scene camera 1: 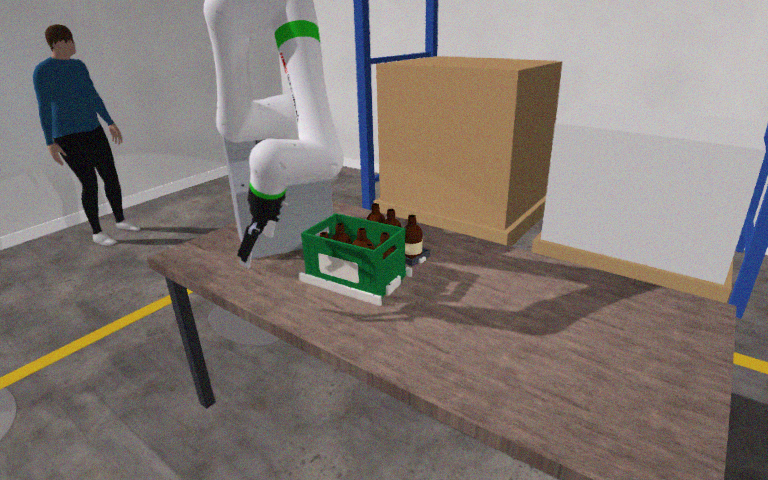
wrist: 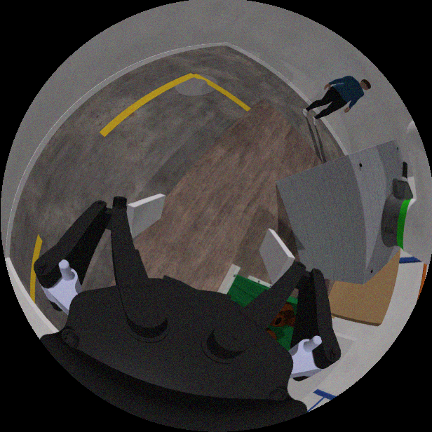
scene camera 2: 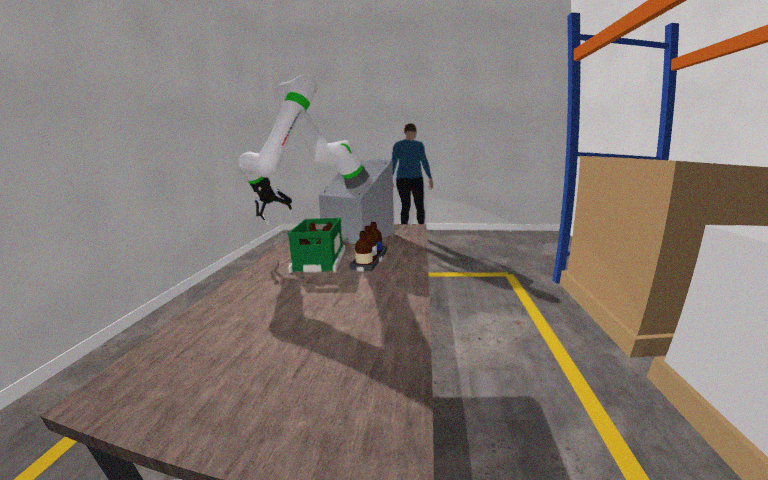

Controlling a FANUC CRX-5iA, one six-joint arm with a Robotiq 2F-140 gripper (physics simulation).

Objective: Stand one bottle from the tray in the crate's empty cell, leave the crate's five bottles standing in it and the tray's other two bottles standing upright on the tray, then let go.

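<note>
Scene camera 1 shows the gripper [scene camera 1: 256, 249]; the wrist view also shows the gripper [wrist: 213, 223].
</note>
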